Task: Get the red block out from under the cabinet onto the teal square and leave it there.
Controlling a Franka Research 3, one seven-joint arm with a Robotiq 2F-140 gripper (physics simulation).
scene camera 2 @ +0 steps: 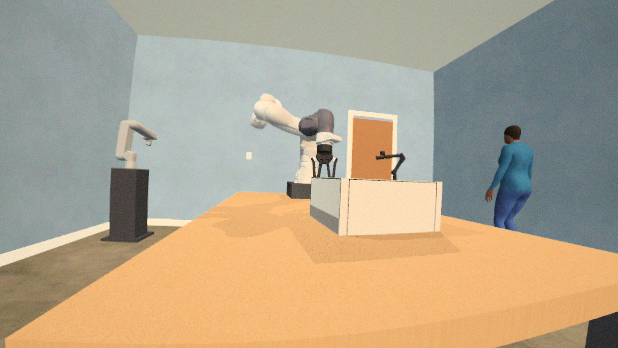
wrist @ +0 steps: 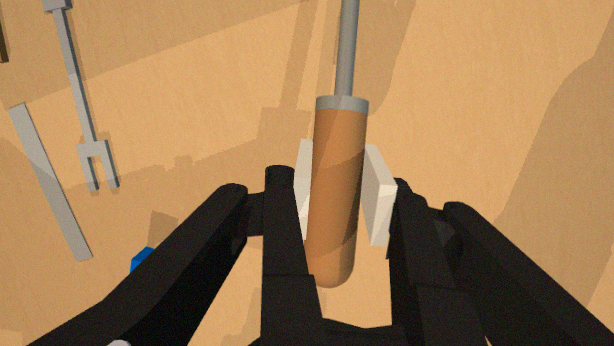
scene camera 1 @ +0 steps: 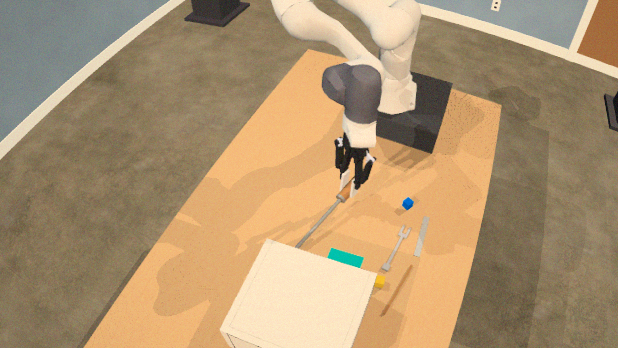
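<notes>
My gripper (scene camera 1: 348, 185) (wrist: 336, 164) is shut on the wooden handle of a hooked tool (scene camera 1: 320, 221) (wrist: 340, 150). In scene camera 1 the tool's grey rod runs from the handle down and left to the back edge of the white cabinet (scene camera 1: 305, 295) (scene camera 2: 392, 206); its far end is hidden behind the cabinet. The teal square (scene camera 1: 346, 257) lies on the table beside the cabinet's edge, partly hidden by the cabinet in scene camera 1. The red block does not show in any view. In scene camera 2 the gripper (scene camera 2: 324, 175) is behind the cabinet, its fingertips hidden.
A blue block (scene camera 1: 408, 203) (wrist: 141, 258), a grey fork-shaped tool (scene camera 1: 395, 251) (wrist: 75, 80) and a flat grey bar (scene camera 1: 422, 236) (wrist: 50, 180) lie right of the gripper in scene camera 1. A yellow block (scene camera 1: 380, 281) touches the cabinet's outline, near a thin brown stick (scene camera 1: 397, 291).
</notes>
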